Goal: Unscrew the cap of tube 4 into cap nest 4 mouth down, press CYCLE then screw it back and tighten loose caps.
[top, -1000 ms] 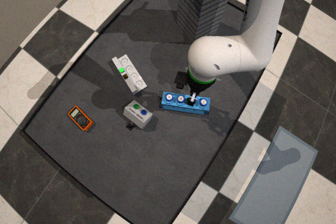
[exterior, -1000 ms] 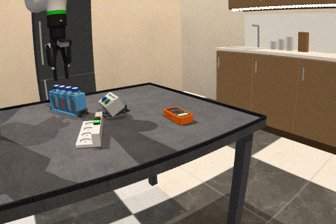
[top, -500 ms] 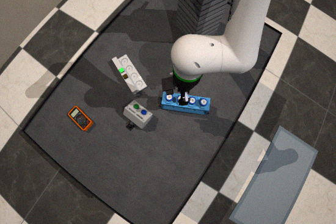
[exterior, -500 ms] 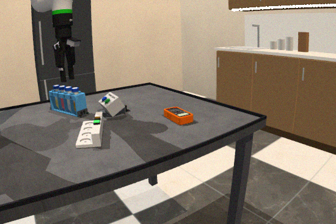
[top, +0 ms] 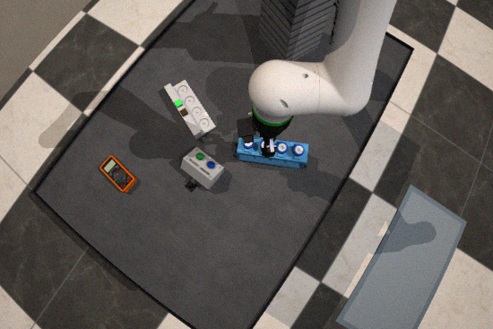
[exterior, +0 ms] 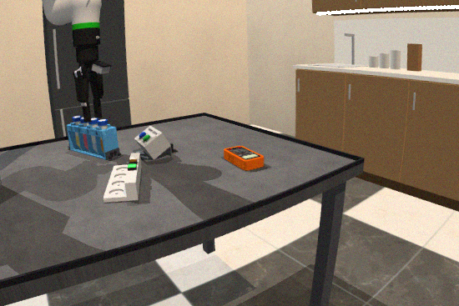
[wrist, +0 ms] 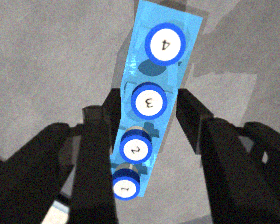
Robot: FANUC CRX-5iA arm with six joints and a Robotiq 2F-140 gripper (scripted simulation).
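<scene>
Right now the cap 2 is 2 cm behind my hand, 5 cm to the left of it and 4 cm below it. The rest, counted from my hand: grey key housing 14 cm ahead, 15 cm to the right, 10 cm below; then green key 12 cm ahead, 17 cm to the right, 8 cm below; then blue key 12 cm ahead, 13 cm to the right, 8 cm below.
</scene>
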